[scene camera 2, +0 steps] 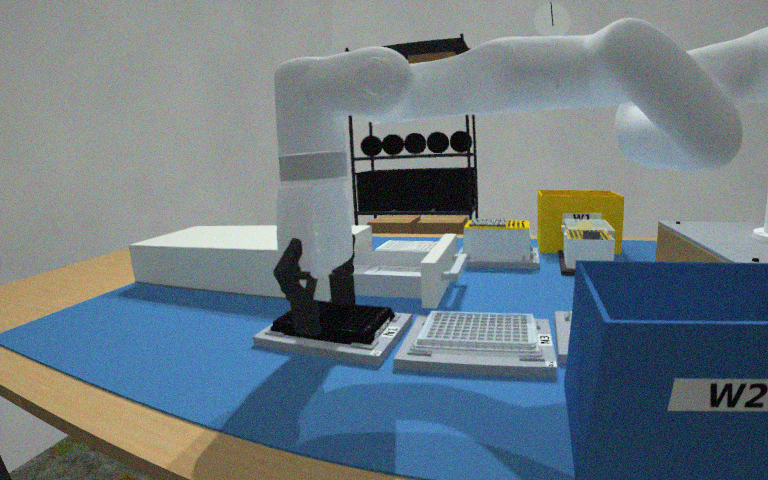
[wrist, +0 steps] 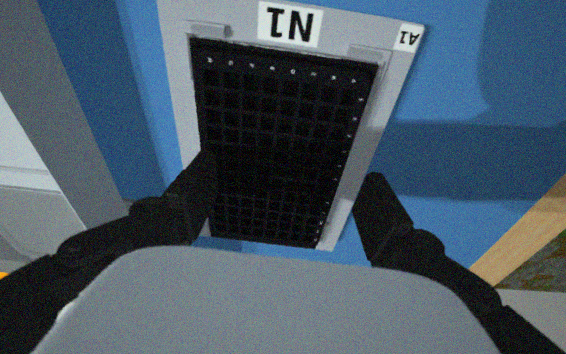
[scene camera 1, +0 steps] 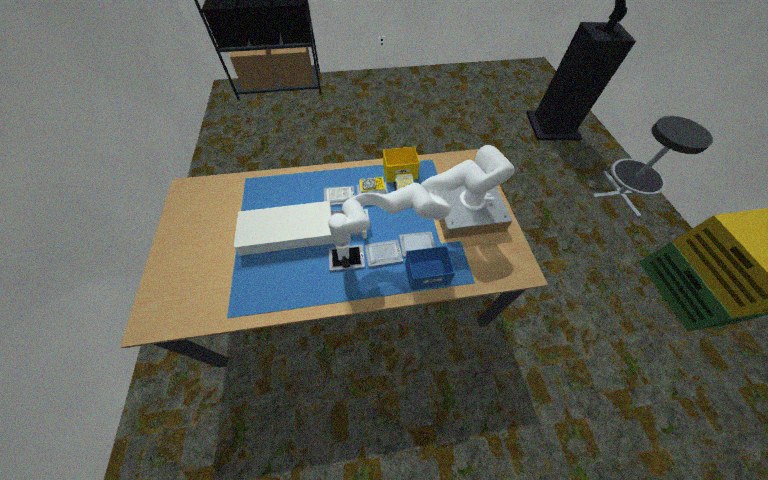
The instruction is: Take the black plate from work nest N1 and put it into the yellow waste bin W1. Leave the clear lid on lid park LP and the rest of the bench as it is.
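Places are measured from the arm's base along level axes (x right, y ahead, z up), in metres.
Pixels of known places: gripper, fingertip midpoint: [scene camera 2: 327, 318] [wrist: 289, 181] [scene camera 1: 345, 257]; arm's base, link origin: [scene camera 1: 472, 200].
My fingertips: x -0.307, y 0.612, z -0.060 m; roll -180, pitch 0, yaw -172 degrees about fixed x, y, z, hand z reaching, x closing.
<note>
For each thing: its top centre in the pictures, then the offset to it from my fingertips. "*": a spot on its surface instead.
- black plate, top centre: [wrist: 270, 177] [scene camera 2: 332, 314] [scene camera 1: 346, 255] dx +0.011, dy +0.000, dz +0.000 m
- work nest N1, top centre: [wrist: 272, 167] [scene camera 2: 333, 322] [scene camera 1: 346, 256] dx +0.011, dy -0.001, dz -0.010 m
- yellow waste bin W1, top centre: [scene camera 2: 578, 193] [scene camera 1: 401, 156] dx +0.575, dy -0.259, dz +0.094 m
- long white box-shaped device, surface spot: [scene camera 2: 209, 260] * dx +0.049, dy +0.277, dz +0.036 m
- open drawer, surface spot: [scene camera 2: 436, 274] * dx +0.124, dy -0.090, dz +0.027 m
- clear plate, top centre: [scene camera 2: 479, 326] [scene camera 1: 383, 251] dx +0.039, dy -0.173, dz +0.000 m
- Blue bin W2, top centre: [scene camera 2: 706, 286] [scene camera 1: 430, 261] dx -0.063, dy -0.372, dz +0.094 m
The black plate [scene camera 1: 355, 256] [scene camera 2: 365, 322] [wrist: 280, 125] sits flat in work nest N1 [scene camera 1: 353, 268] [scene camera 2: 322, 348] [wrist: 181, 75]. My gripper [scene camera 1: 345, 263] [scene camera 2: 324, 316] [wrist: 289, 181] is open at the plate, with one finger on each long side and nothing gripped. In the wrist view the left fingertip overlaps the plate's left edge, and the right fingertip stands apart, outside its right edge. The yellow waste bin W1 [scene camera 1: 400, 166] [scene camera 2: 549, 226] stands at the back right. No LP label is readable, so I cannot tell which item is the clear lid.
A long white box-shaped device [scene camera 1: 283, 226] [scene camera 2: 209, 260] with an open drawer [scene camera 2: 436, 274] stands behind N1. A clear plate [scene camera 1: 385, 252] [scene camera 2: 481, 328] is in nest N3, right of N1. Blue bin W2 [scene camera 1: 430, 274] [scene camera 2: 668, 356] stands front right. Yellow-topped boxes [scene camera 1: 372, 184] [scene camera 2: 497, 243] [scene camera 2: 589, 249] stand near W1.
</note>
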